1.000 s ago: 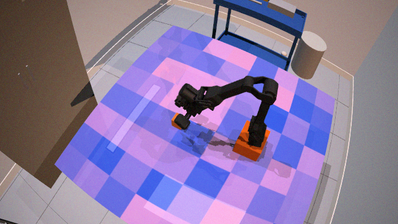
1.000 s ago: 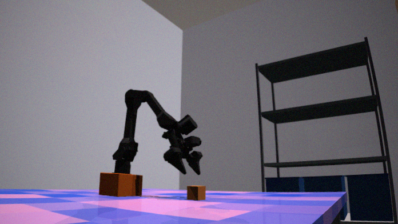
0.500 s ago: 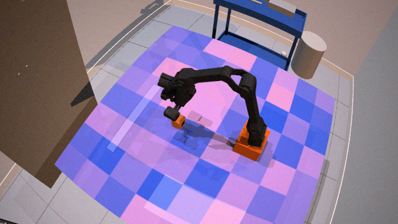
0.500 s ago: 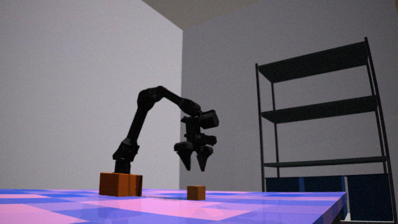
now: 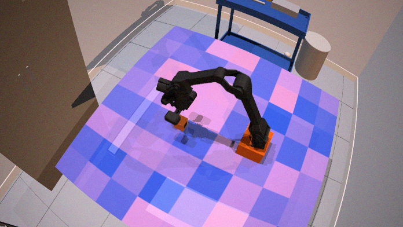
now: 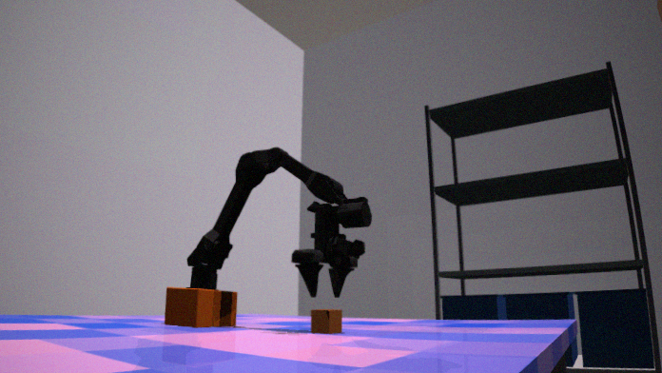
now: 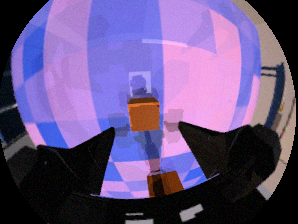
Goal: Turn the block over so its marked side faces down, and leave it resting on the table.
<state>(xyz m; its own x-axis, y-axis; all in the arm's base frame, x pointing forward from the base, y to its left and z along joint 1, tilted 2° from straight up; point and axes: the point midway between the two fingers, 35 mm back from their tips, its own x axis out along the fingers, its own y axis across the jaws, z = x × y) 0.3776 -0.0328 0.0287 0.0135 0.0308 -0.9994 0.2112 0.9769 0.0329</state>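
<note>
Right now the block is 1 cm behind my gripper tip and 5 cm below it.
</note>
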